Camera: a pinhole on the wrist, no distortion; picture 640 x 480 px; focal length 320.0 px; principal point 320.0 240.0 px. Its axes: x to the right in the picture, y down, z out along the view. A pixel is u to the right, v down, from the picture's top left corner.
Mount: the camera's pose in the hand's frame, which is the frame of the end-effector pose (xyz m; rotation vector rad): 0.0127 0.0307 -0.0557 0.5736 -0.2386 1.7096
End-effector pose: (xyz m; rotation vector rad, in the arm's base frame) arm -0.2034 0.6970 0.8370 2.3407 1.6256 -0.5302
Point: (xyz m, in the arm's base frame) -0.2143 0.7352 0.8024
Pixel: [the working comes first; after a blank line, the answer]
In the camera's frame: -0.0137 -0.0066 0.0952

274 218
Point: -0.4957 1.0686 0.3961
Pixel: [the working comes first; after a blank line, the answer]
In the camera's frame: -0.2441 -0.2332 0.5962

189 115
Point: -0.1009 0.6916 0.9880
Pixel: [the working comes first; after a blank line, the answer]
In the camera's frame: 0.0157 0.0183 -0.1233

behind the camera
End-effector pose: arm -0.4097 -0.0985 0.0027 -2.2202 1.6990 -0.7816
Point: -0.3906 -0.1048 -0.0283
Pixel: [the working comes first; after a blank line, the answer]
In the camera's frame: 0.0222 0.0318 0.0898

399 353
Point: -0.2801 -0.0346 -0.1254
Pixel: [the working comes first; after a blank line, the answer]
In the camera's frame: 0.0417 0.1357 0.2139

382 443
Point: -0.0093 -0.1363 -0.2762
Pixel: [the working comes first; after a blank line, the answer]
In the camera's frame: 0.0696 0.1043 0.5374

361 302
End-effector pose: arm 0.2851 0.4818 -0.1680 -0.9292 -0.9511 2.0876
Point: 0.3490 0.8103 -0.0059
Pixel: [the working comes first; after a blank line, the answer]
In the camera's frame: -0.3357 -0.0762 0.1723

outside the picture
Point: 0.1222 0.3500 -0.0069
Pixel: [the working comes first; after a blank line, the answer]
In the camera's frame: 0.1213 0.1365 0.2683

465 403
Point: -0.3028 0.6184 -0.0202
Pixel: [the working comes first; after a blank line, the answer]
In the camera's frame: 0.1728 -0.2470 0.5895

414 106
